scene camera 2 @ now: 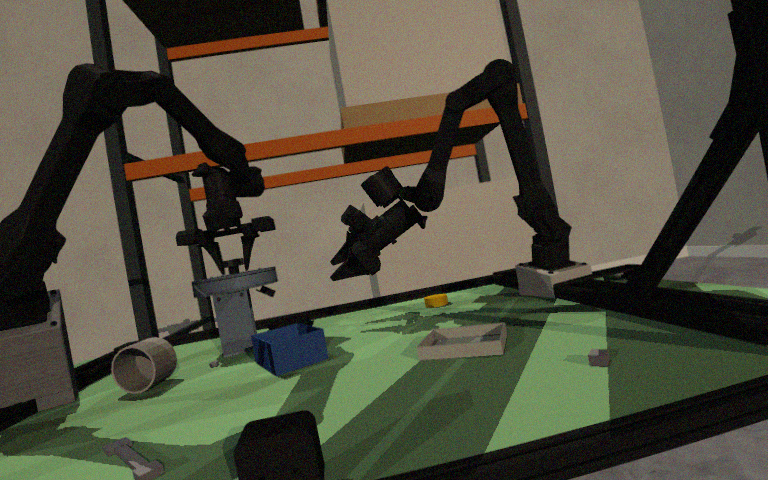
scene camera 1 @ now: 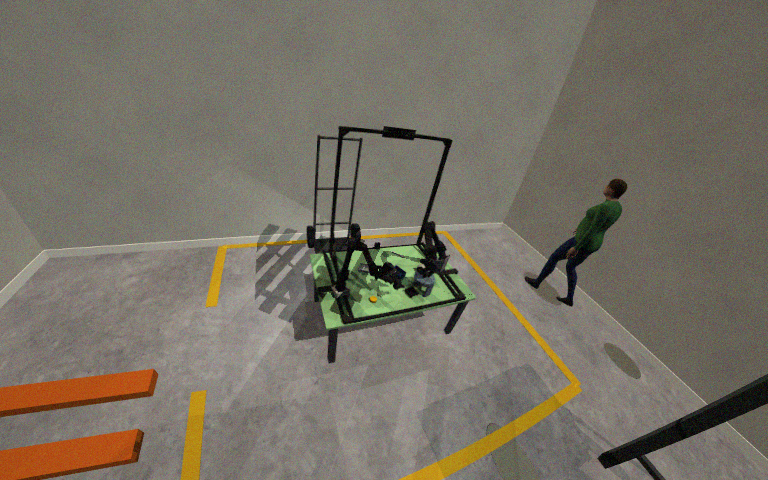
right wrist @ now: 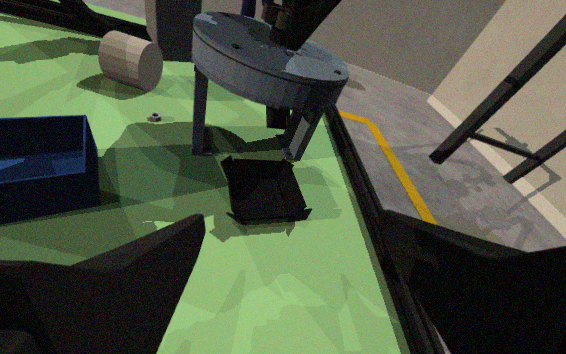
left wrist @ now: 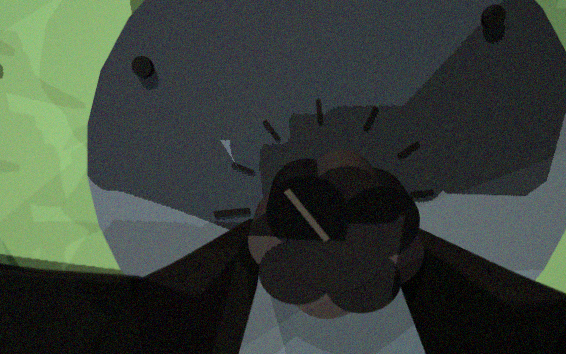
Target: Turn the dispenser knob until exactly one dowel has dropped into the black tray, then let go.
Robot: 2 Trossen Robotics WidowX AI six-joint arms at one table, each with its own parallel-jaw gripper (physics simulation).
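Pixels of known places: left gripper, between the fingertips: (scene camera 2: 235, 272) (scene camera 1: 425, 277) (right wrist: 288, 43); right gripper, between the fingertips: (scene camera 2: 331, 271) (scene camera 1: 401, 284) (right wrist: 293, 220); left arm's base, origin of its link: (scene camera 2: 21, 313) (scene camera 1: 442, 257); right arm's base, origin of its link: (scene camera 2: 551, 264) (scene camera 1: 340, 288).
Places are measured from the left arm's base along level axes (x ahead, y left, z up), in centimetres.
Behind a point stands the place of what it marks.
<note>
The grey round dispenser (scene camera 2: 235, 283) {x 31.3, y -5.9, z -1.7 cm} (left wrist: 200, 100) {x 35.6, y -2.7, z 0.0 cm} (right wrist: 225, 65) {x 37.3, y -5.3, z -1.3 cm} stands on legs. Its dark lobed knob (scene camera 2: 232, 263) {x 32.9, y -0.1, z 2.1 cm} (left wrist: 360, 270) {x 33.2, y 2.6, z 2.9 cm} has a pale pointer line slanting to the upper left in the left wrist view, inside a ring of dark tick marks. My left gripper (scene camera 2: 234, 270) {x 34.0, y 2.8, z 0.2 cm} (left wrist: 327, 234) {x 34.0, y 2.8, z 0.2 cm} points down from above and is shut on the knob. The black tray (right wrist: 265, 220) {x 45.4, y -2.5, z -13.4 cm} lies on the table beside the dispenser, below its dark chute (right wrist: 277, 118) {x 39.0, y 0.2, z -5.4 cm}; I see no dowel in its dark interior. My right gripper (scene camera 2: 333, 270) {x 50.6, y -7.0, z -3.1 cm} (right wrist: 293, 220) {x 50.6, y -7.0, z -3.1 cm} is open and empty, hanging above the table.
A blue bin (scene camera 2: 297, 352) {x 32.5, y -26.7, z -12.3 cm} (right wrist: 45, 195) {x 37.5, y -19.1, z -12.0 cm} stands beside the dispenser. A beige cylinder (scene camera 2: 163, 362) {x 17.1, y -12.0, z -11.0 cm} (right wrist: 120, 57) {x 17.4, y -11.0, z -9.4 cm} and a small nut (scene camera 2: 214, 363) {x 24.7, y -9.1, z -14.0 cm} (right wrist: 154, 117) {x 25.3, y -8.7, z -13.9 cm} lie near. A tan tray (scene camera 2: 464, 350) {x 45.6, y -46.2, z -13.7 cm}, yellow disc (scene camera 2: 436, 300) {x 67.8, y -18.2, z -13.2 cm}, small block (scene camera 2: 598, 357) {x 48.5, y -61.0, z -13.7 cm} and wrench (scene camera 2: 133, 458) {x 11.3, y -38.1, z -14.0 cm} are on the table.
</note>
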